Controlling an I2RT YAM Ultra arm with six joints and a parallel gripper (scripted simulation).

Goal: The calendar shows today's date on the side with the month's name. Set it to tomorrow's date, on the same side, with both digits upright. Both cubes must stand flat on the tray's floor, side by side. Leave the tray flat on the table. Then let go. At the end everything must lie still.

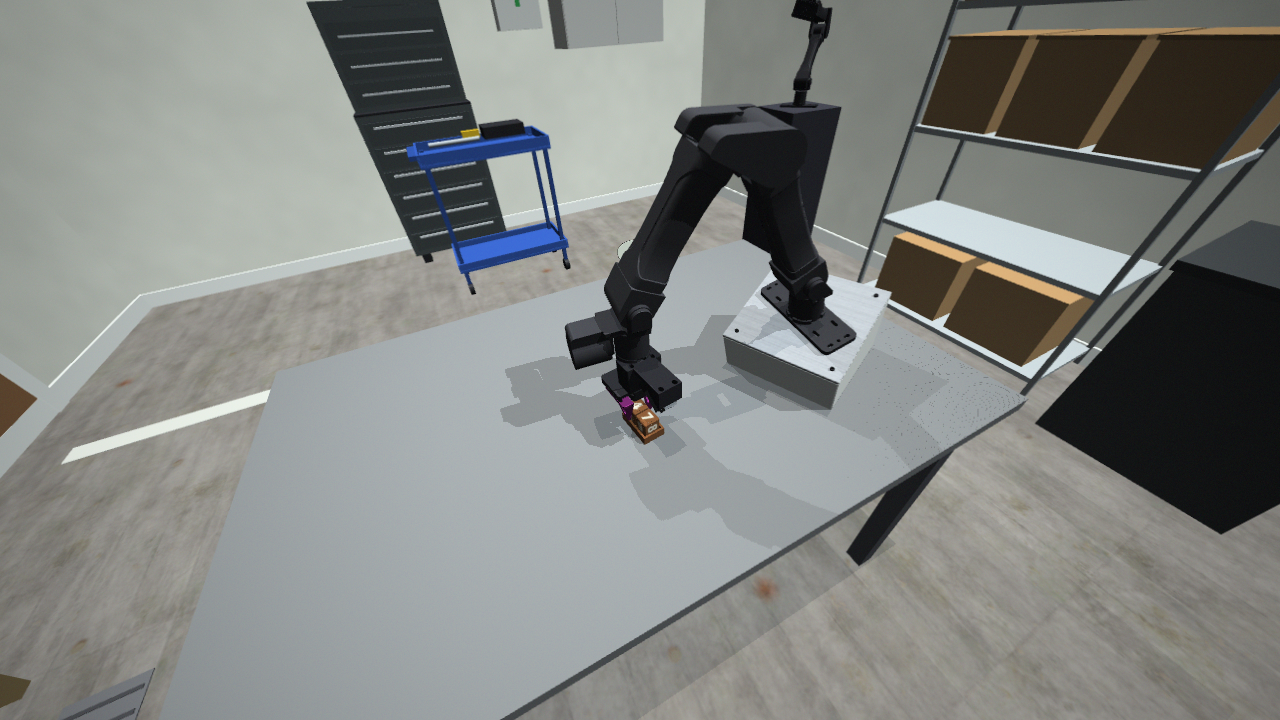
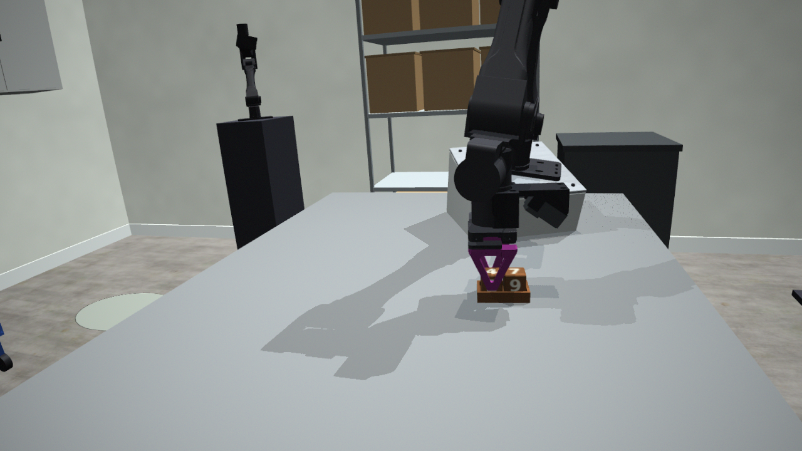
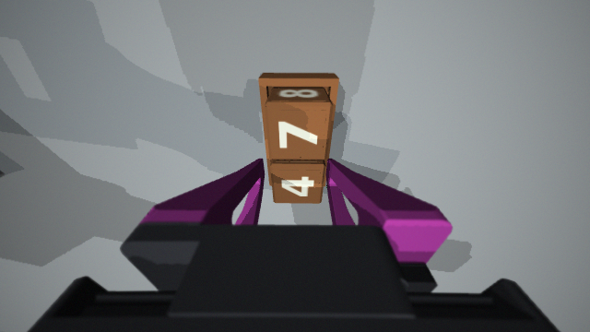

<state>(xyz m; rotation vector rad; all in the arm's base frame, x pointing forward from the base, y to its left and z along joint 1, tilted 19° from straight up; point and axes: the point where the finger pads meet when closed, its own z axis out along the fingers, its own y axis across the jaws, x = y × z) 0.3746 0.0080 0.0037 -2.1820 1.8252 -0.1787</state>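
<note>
Now: hand 2 cm to the right of the brown wooden tray and 2 cm above it.
</note>
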